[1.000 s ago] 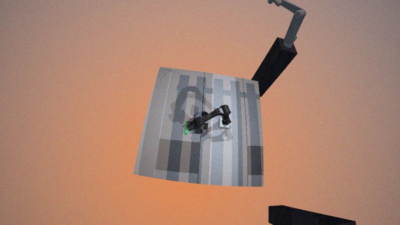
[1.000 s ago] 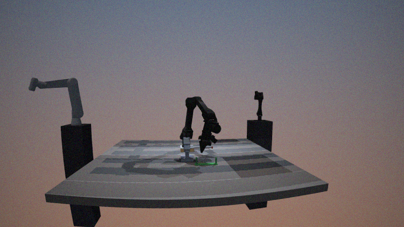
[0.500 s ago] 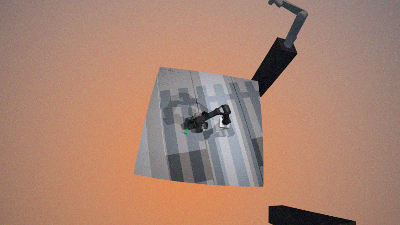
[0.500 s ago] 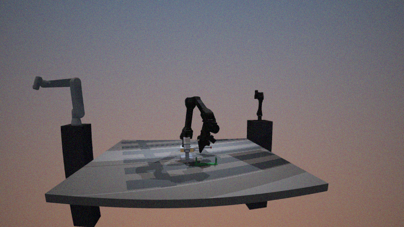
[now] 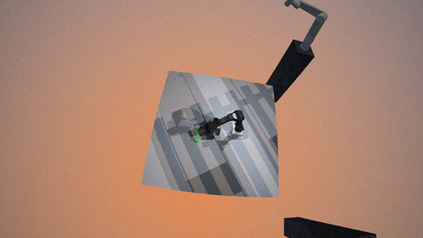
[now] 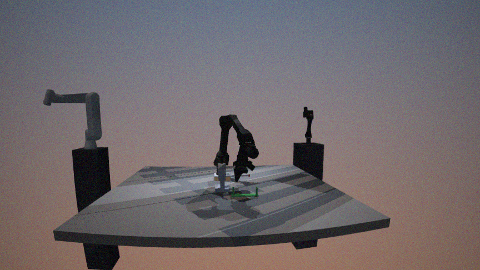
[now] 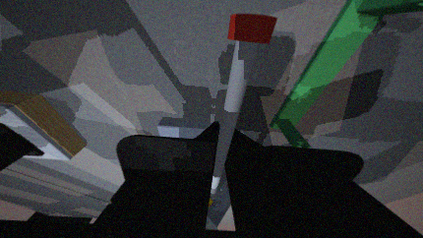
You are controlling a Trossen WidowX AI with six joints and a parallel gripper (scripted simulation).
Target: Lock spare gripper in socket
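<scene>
The socket is 8 cm to the right of my gripper tip and 1 cm behind it. Round my gripper tip: green bracket: 10 cm ahead, 3 cm to the left, 3 cm below; spare gripper: 8 cm to the right, 7 cm above, 3 cm behind.
</scene>
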